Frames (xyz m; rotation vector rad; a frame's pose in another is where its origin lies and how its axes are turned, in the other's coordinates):
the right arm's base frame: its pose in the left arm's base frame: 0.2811 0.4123 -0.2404 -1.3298 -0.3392 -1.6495
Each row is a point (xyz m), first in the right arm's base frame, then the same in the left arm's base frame.
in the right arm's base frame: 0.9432 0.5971 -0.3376
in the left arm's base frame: 0.5994 -0.5941 0.2555
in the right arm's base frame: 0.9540 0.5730 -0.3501
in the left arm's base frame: 0.5732 -0.5961 0.2683
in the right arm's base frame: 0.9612 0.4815 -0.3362
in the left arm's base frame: 0.5091 -0.5436 0.3101
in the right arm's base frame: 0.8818 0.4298 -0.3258
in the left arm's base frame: 0.4703 -0.4709 0.2622
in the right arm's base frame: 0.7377 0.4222 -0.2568
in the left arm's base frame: 0.4988 -0.3471 0.1650
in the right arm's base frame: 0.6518 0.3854 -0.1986
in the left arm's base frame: 0.5003 -0.2449 0.1241
